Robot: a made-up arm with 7 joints.
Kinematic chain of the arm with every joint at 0, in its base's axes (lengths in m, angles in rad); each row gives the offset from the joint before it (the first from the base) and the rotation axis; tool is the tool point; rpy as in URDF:
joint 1: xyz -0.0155 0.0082 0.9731 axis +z
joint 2: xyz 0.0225 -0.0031 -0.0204 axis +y
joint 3: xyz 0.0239 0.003 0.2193 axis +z
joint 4: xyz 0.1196 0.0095 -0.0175 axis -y
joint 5: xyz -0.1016 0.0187 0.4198 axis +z
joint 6: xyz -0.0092 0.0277 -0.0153 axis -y
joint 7: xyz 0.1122 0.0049 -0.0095 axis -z
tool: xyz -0.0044 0.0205 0.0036 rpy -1.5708 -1.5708 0
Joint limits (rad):
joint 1: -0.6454..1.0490
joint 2: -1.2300..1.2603
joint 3: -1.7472..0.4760
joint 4: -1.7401..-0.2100
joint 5: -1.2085..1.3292
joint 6: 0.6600..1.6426
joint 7: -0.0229..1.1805
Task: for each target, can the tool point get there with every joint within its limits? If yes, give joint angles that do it. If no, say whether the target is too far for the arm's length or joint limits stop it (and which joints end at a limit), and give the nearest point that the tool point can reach.
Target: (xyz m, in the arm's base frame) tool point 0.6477 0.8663 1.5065
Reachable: no: too far | nearest point 0.4334 0.5890 1.3237 | short by 0.395 m
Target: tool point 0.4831 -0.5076 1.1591
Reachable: yes | joints -0.0995 0.4587 -1.0790 -1.2652 0.2945 1.0618 0.2625
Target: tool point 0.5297 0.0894 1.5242
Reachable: yes | joints 0.3532 0.3320 -0.6445 -0.4950 -0.2379 1.5519 0.7456
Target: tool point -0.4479 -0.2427 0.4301
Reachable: no: joint limits stop it (at a limit: joint 1, joint 2, joint 3, joint 4, joint 5, joint 6, joint 7) | nearest point -0.4898 -0.3594 0.8824 | short by 0.469 m
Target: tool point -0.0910 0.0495 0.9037
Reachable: no: joint limits stop it (at a limit: joint 1, joint 2, joint 3, joint 4, joint 6, joint 7) | nearest point -0.1237 0.4230 0.4962 | short by 0.554 m
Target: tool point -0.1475 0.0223 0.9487
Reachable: no: joint limits stop it (at a limit: joint 1, joint 3, joint 4, joint 6, joint 7) | nearest point -0.4784 -0.3560 0.9476 | short by 0.503 m
